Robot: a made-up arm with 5 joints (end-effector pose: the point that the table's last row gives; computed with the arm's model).
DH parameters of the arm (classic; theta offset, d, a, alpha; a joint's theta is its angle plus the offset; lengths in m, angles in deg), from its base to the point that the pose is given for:
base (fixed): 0 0 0.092 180
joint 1: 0 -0.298 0.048 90
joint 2: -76.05 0 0.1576 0
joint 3: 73.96 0 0.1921 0
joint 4: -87.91 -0.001 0 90
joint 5: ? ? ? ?
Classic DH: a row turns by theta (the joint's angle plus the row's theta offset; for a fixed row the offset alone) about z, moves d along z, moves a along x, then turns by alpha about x.
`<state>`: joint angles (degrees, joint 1 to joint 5).
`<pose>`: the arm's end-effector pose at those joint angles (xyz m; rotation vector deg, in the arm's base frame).
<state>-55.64 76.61 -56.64 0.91 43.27</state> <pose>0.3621 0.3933 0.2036 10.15 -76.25 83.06</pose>
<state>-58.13 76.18 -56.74 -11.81 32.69</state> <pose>0.3479 0.4098 0.2277 21.86 -86.93 71.18</pose>
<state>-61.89 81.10 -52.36 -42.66 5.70</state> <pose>0.3138 0.4131 0.2208 53.25 -94.16 45.35</pose>
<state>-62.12 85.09 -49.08 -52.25 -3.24</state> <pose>0.3053 0.4011 0.1926 61.31 -90.64 38.60</pose>
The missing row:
joint 5: -2.79 -0.095 0 0
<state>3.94 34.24 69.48 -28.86 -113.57</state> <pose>0.2431 -0.0114 0.1232 15.21 -10.18 -119.48</pose>
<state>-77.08 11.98 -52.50 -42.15 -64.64</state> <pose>0.1534 0.2633 0.6640 164.48 -52.63 0.93</pose>
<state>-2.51 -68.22 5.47 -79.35 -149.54</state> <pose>0.0189 -0.0042 0.6223 -147.28 32.87 -71.22</pose>
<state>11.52 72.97 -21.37 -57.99 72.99</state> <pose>0.5078 -0.0858 0.1709 -65.28 -75.47 43.72</pose>
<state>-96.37 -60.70 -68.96 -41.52 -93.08</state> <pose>0.1250 -0.2867 0.5639 -98.26 -10.54 0.37</pose>
